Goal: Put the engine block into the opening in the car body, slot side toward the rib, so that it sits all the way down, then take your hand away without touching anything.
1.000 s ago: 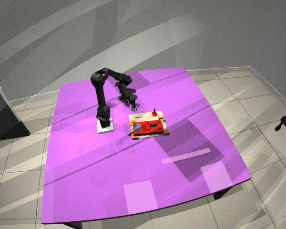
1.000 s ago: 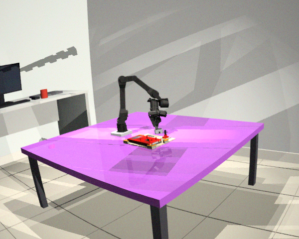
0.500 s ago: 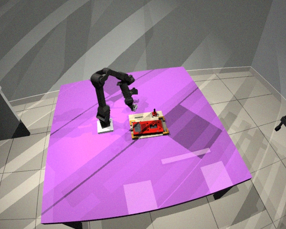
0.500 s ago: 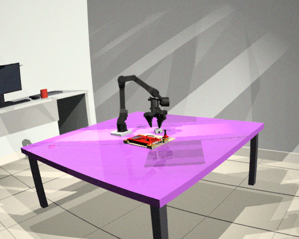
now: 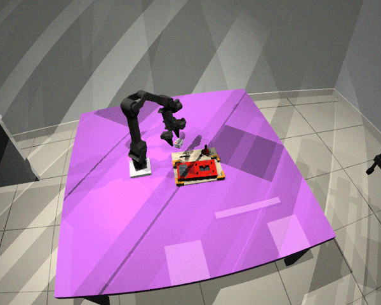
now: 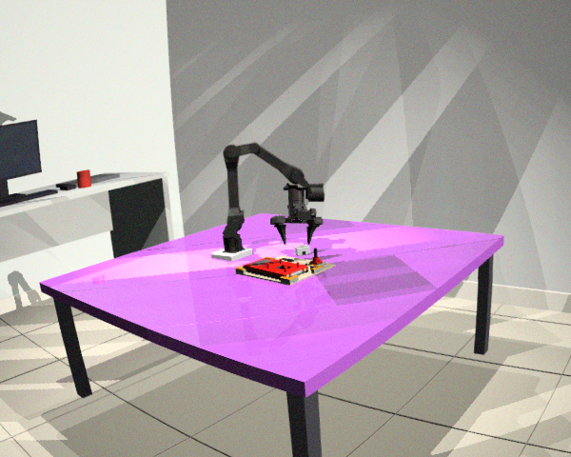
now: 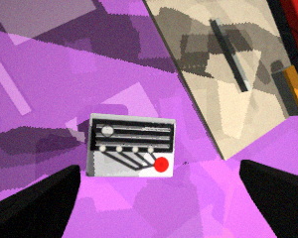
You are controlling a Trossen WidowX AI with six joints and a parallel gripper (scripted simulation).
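My gripper tip is 2 cm short of the grey engine block and 2 cm above it.
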